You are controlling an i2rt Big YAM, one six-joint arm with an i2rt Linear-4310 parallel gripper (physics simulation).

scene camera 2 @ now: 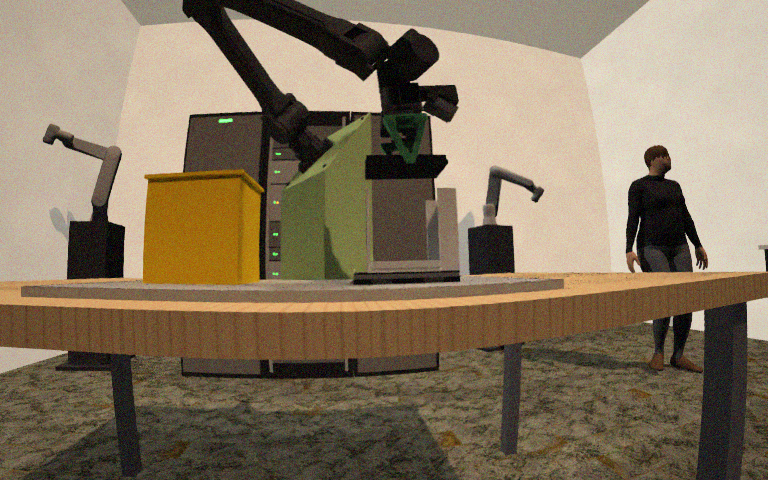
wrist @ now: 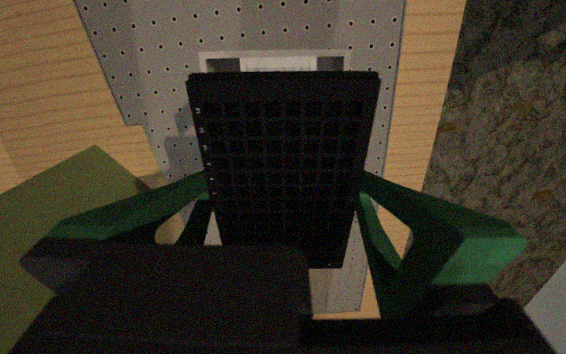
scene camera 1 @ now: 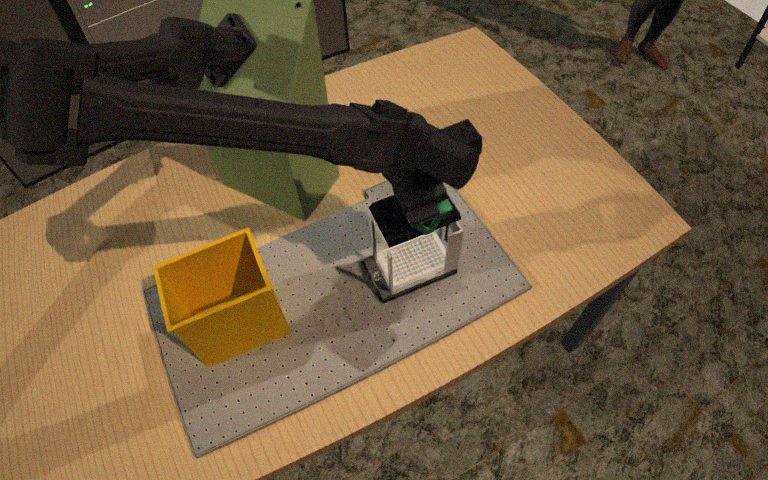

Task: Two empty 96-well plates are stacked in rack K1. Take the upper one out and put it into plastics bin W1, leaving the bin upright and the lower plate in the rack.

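Seen in the pictures: gripper, fingertip midpoint: (scene camera 2: pixel 407 171) (wrist: pixel 283 177) (scene camera 1: pixel 417 213); arm's base, origin of the base link: (scene camera 2: pixel 316 156) (scene camera 1: pixel 227 50).
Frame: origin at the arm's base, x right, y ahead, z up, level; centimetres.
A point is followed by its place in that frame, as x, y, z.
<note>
A black 96-well plate (scene camera 1: pixel 389 224) @[-4.4, 40.9, -15.1] (scene camera 2: pixel 382 167) @[-5.3, 42.1, -16.2] (wrist: pixel 285 150) @[-12.2, 42.1, -14.9] is held roughly level above the rack. My gripper (scene camera 1: pixel 427 227) @[-9.9, 41.4, -16.4] (scene camera 2: pixel 410 159) @[-9.9, 41.4, -16.4] (wrist: pixel 283 177) @[-9.9, 41.4, -16.4] is shut on it, with one green finger at each long side. Rack K1 (scene camera 1: pixel 453 253) @[-14.0, 46.9, -26.4] (scene camera 2: pixel 447 226) @[-13.8, 46.9, -26.1] (wrist: pixel 275 53) @[-16.4, 42.7, -20.1] stands upright below, its wall tops a little lower than the plate in the scene camera 2 view. A white 96-well plate (scene camera 1: pixel 416 260) @[-9.8, 41.6, -31.1] (wrist: pixel 280 63) @[-15.4, 42.6, -31.0] lies low inside the rack, mostly hidden by the black plate in the wrist view. The yellow bin W1 (scene camera 1: pixel 243 325) @[23.4, 35.8, -24.6] (scene camera 2: pixel 198 226) @[23.5, 35.8, -25.3] stands upright, open at the top; its inner floor is mostly hidden.
The rack and bin stand on a grey perforated board (scene camera 1: pixel 339 350) @[11.8, 45.7, -34.4] (scene camera 2: pixel 283 293) @[10.0, 52.8, -34.7] (wrist: pixel 260 25) @[-19.8, 41.5, -34.4] on the wooden table (scene camera 1: pixel 566 169) @[-55.4, 43.6, -35.7] (scene camera 2: pixel 283 328) @[10.3, 60.6, -37.1]. A green block (scene camera 1: pixel 271 186) @[2.9, 10.5, -27.6] (scene camera 2: pixel 305 232) @[3.6, 8.8, -23.0] (wrist: pixel 75 200) @[-8.5, 13.4, -26.0] stands behind them. The bin's high walls are left of the rack.
</note>
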